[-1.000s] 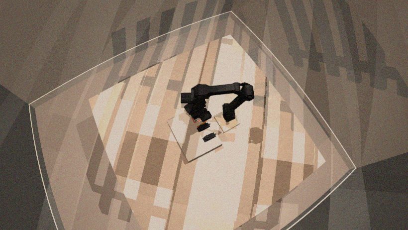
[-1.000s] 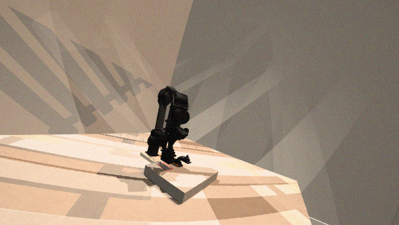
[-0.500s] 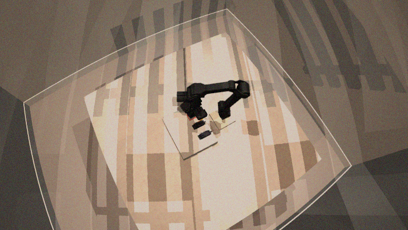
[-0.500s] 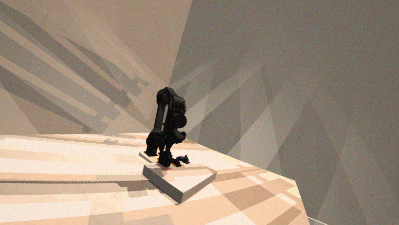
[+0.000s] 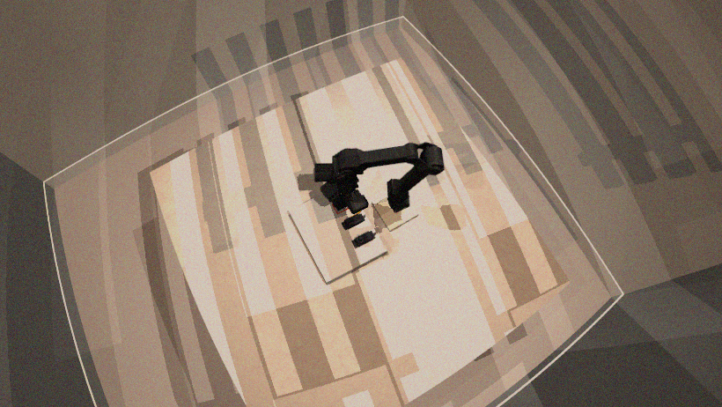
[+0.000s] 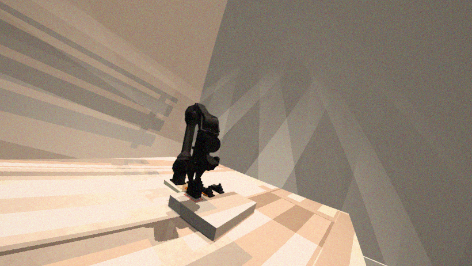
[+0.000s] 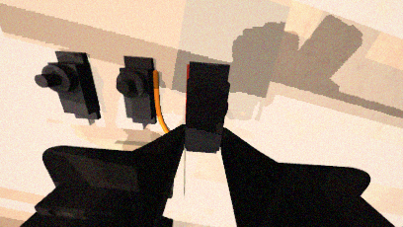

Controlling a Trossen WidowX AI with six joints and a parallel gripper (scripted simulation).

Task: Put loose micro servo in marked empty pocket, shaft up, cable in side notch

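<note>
My gripper tip is 120 mm short of the deck, 80 mm to the right of it and 80 mm above it.
</note>
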